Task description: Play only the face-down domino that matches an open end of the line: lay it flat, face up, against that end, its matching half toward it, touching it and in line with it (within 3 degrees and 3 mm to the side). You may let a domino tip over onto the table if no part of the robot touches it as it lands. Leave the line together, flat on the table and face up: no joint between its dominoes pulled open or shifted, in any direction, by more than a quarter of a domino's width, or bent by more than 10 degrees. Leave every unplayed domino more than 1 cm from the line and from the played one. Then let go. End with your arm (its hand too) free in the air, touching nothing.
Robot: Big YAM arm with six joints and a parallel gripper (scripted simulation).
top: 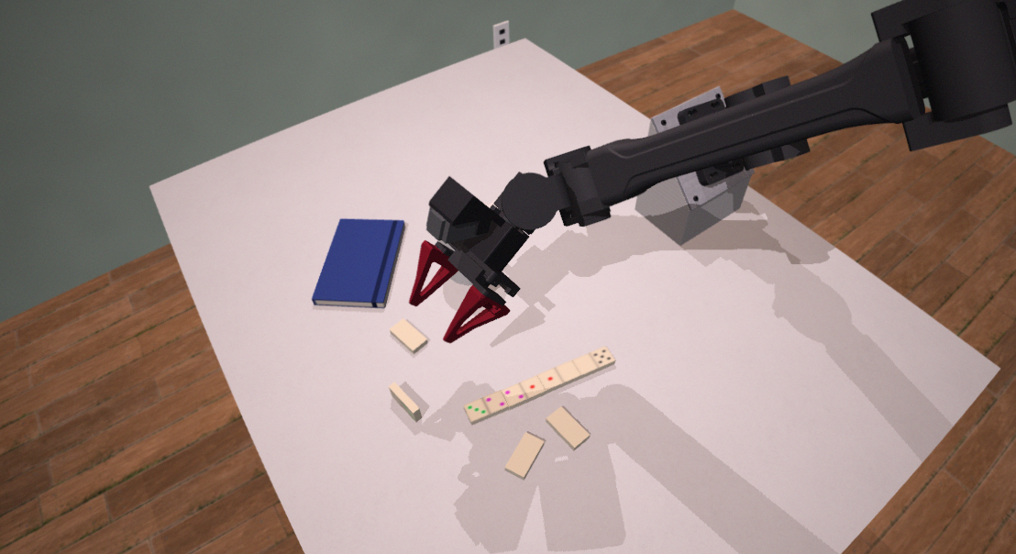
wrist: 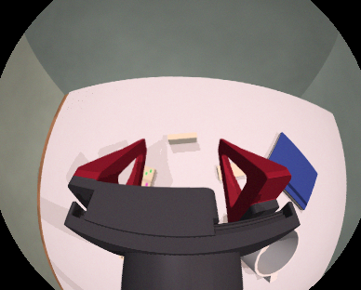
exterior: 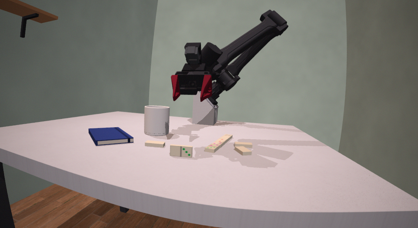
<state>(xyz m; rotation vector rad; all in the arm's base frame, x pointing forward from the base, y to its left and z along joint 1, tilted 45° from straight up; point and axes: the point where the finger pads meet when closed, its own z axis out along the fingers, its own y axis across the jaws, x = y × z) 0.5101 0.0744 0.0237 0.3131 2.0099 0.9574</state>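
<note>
Now: hand 6 cm short of the domino, 1 cm to the right of it and 13 cm above it. Round my hand: white mug 13 cm behind, 16 cm to the right, 10 cm below; then blue notebook 2 cm ahead, 26 cm to the right, 13 cm below.
</note>
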